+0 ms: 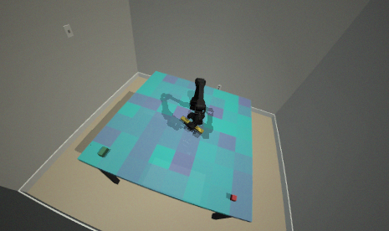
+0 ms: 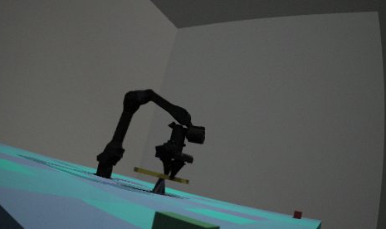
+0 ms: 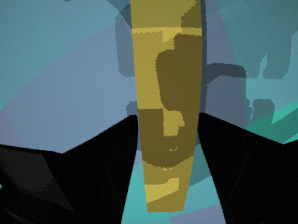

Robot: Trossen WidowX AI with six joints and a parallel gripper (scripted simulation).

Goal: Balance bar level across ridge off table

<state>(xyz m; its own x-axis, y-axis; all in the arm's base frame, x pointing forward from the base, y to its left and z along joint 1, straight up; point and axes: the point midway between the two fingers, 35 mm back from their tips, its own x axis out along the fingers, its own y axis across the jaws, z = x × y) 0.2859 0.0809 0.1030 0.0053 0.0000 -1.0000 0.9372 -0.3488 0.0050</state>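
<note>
Right now the yellow bar is 1 cm behind my gripper tip and 3 cm to the right of it. Round my gripper tip: green block: 45 cm ahead, 58 cm to the right, 5 cm below; then small red cube: 45 cm ahead, 42 cm to the left, 5 cm below.
</note>
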